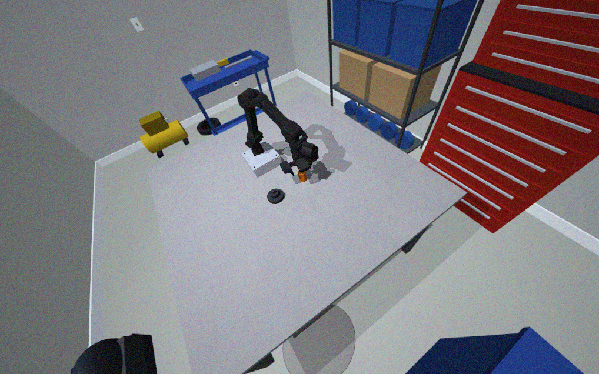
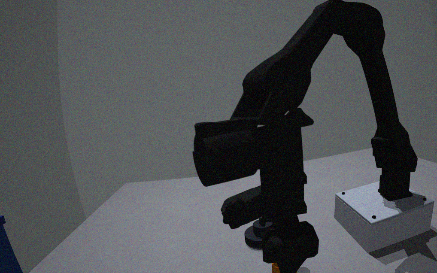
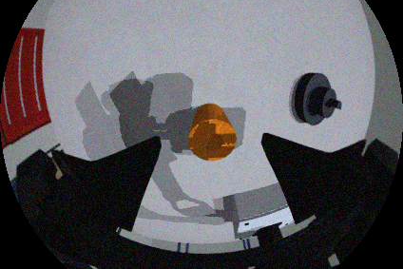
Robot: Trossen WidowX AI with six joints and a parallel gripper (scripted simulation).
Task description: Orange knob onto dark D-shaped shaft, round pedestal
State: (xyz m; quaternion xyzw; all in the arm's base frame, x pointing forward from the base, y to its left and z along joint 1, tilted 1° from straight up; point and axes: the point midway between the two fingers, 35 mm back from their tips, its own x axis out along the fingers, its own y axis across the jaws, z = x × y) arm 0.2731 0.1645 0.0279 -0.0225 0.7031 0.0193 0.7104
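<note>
The orange knob lies 30 mm below my gripper tip. From my gripper tip the other things lie so: dark round pedestal 170 mm to the right, 40 mm ahead, 30 mm below.
</note>
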